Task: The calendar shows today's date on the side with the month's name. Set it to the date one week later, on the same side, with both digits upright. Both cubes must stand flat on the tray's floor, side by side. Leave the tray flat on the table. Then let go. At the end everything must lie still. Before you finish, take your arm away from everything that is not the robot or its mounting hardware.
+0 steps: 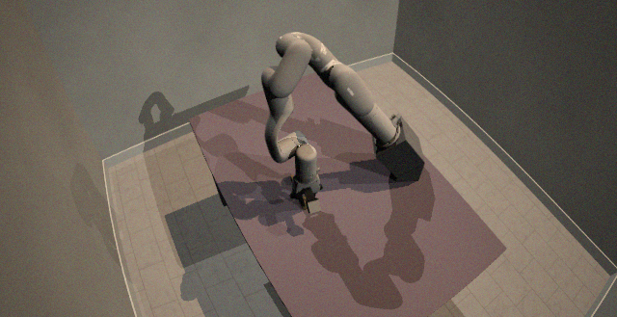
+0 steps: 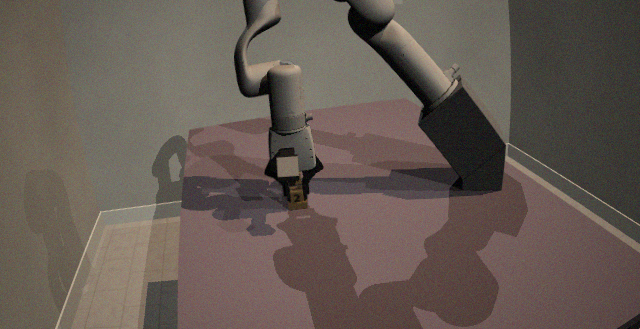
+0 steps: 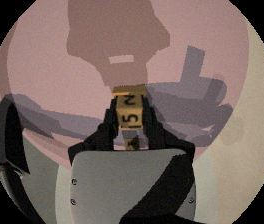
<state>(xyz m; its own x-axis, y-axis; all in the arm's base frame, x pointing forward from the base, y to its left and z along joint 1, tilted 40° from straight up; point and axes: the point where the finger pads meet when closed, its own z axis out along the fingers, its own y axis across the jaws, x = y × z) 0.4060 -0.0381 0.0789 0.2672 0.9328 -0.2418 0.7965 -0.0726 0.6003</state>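
My hand is 1 cm above the yellow digit cube. From my hand the other things lie so: tray 3 cm below, 2 cm to the right, 1 cm behind.
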